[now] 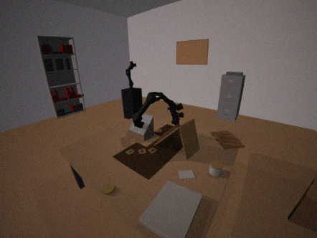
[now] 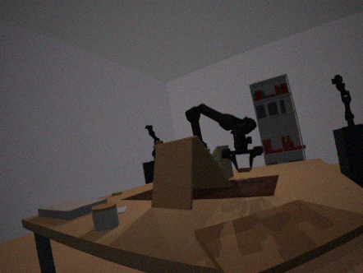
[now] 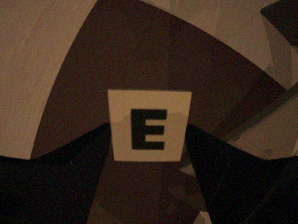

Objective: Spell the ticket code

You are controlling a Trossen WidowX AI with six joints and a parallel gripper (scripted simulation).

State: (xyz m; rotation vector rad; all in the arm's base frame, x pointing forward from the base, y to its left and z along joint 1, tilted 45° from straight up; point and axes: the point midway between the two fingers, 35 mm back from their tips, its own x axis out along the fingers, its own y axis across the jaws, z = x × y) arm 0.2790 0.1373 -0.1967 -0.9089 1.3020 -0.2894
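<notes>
My gripper tip is 260 mm to the left of the tile marked t, 90 mm below it and 70 mm short of it. From my gripper tip the other things lie so: tile marked e (right at my gripper tip); dark mat (250 mm to the right, 90 mm behind, 80 mm below); white ticket (210 mm to the right, 20 mm ahead, 20 mm above).
</notes>
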